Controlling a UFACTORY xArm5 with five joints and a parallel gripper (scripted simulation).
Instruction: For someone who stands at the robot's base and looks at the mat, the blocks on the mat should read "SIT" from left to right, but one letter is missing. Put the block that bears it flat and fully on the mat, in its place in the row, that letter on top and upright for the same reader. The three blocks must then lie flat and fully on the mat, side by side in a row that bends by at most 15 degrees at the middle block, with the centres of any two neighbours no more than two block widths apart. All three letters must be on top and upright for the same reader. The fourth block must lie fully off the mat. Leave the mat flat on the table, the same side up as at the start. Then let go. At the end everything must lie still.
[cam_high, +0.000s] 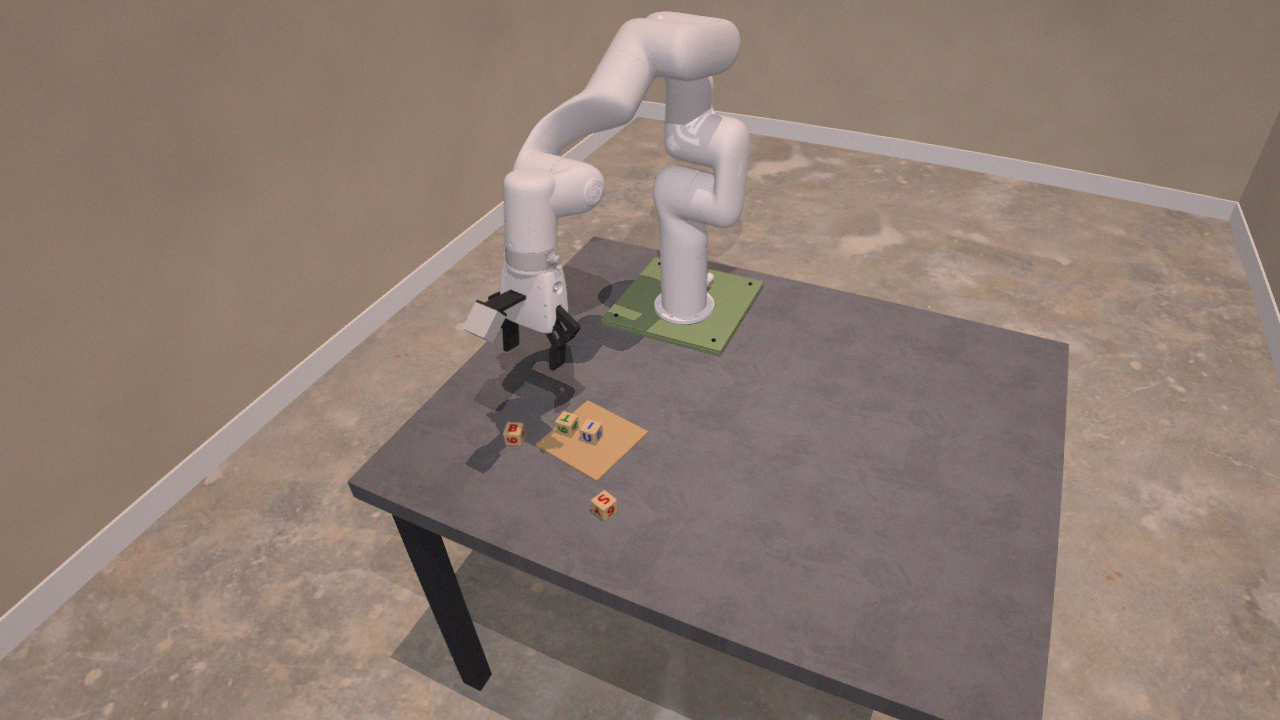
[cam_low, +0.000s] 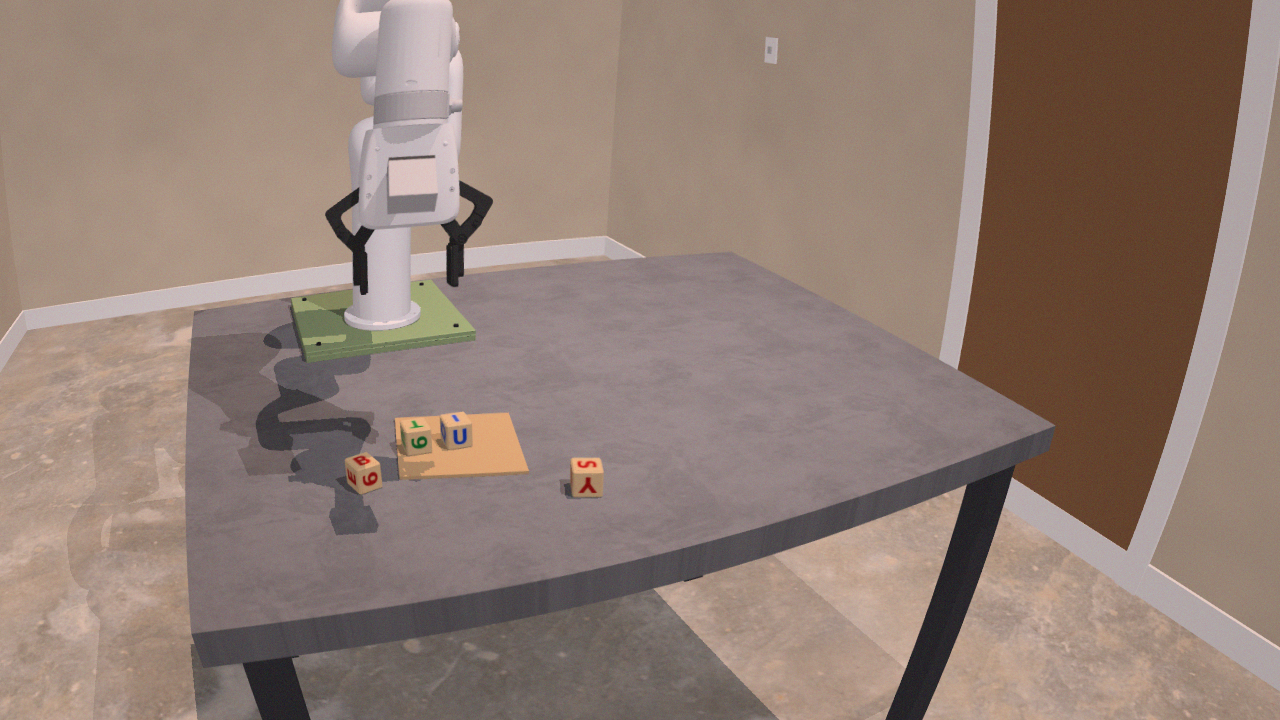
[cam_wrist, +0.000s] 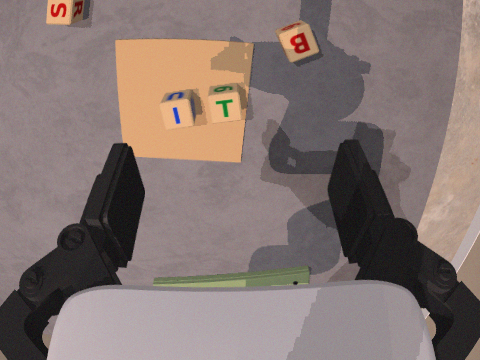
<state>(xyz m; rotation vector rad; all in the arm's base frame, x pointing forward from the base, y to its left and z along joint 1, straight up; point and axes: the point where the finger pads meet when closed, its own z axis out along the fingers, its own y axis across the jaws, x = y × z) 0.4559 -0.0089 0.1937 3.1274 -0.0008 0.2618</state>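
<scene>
My gripper is now 19 cm above the wooden block, 17 cm to the right of it and 7 cm short of it. From my hand the other things lie so: tan mat: 21 cm below, 6 cm to the left, 5 cm behind; red B block: 19 cm below, 6 cm to the right, 2 cm ahead.
</scene>
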